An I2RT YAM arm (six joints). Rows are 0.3 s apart.
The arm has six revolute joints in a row. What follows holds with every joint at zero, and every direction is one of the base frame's. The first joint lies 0.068 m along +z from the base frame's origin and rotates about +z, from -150 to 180 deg. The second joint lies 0.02 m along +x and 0.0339 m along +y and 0.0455 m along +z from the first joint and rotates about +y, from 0 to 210 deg. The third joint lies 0.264 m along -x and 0.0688 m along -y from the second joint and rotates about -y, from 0 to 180 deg. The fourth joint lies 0.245 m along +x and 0.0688 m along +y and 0.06 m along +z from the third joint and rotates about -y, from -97 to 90 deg. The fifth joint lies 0.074 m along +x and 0.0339 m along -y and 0.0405 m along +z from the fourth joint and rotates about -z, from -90 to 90 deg. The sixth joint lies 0.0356 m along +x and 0.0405 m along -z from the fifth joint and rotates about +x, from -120 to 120 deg. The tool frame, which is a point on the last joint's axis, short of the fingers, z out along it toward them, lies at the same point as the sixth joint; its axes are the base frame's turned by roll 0, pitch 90 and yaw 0 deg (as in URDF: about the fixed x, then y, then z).
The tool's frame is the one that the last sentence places.
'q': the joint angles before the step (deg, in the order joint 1, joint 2, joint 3, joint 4, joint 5, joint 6). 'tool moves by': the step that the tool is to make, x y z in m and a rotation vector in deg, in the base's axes. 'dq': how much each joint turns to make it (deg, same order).
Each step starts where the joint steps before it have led.
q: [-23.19, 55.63, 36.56, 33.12, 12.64, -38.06]
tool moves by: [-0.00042, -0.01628, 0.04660, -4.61, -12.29, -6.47]
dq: [-3.20, 3.93, 7.08, 10.00, 3.41, -0.26]
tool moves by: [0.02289, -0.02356, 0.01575, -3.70, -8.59, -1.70]
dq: [-2.38, 10.10, 5.83, 13.32, -0.21, 0.99]
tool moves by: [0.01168, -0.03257, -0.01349, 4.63, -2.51, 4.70]
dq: [-5.07, 6.13, 1.94, 1.56, -5.01, 10.18]
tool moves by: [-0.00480, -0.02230, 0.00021, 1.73, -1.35, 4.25]
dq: [-4.74, 1.90, 1.73, -0.67, -6.33, 6.82]
